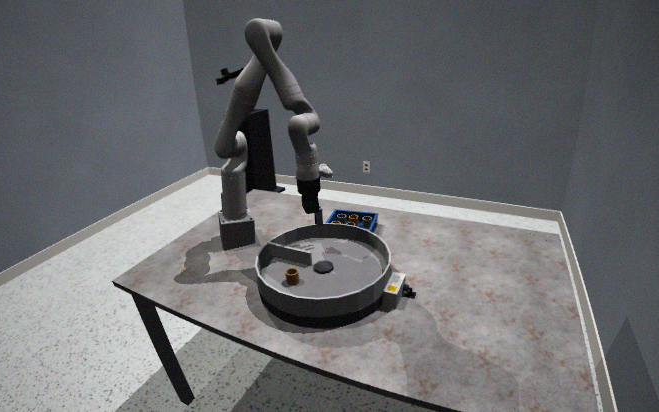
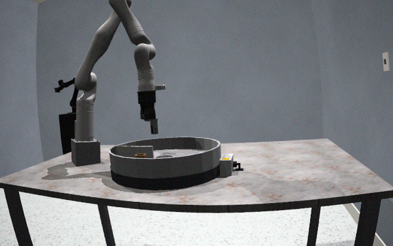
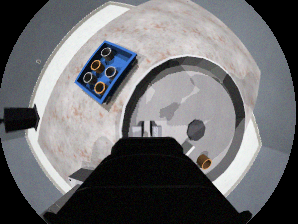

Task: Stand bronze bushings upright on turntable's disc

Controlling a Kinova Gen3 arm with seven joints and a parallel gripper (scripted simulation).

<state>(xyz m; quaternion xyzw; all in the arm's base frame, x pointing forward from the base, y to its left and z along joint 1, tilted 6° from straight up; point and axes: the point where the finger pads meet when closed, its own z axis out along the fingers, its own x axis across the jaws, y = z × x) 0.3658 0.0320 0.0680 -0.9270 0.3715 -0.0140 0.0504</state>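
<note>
The blue crate is 1 cm ahead of my hand, 22 cm to the left of it and 12 cm below it. From my hand the other things lie so: grey turntable disc: 9 cm ahead, 12 cm to the right, 10 cm below.
</note>
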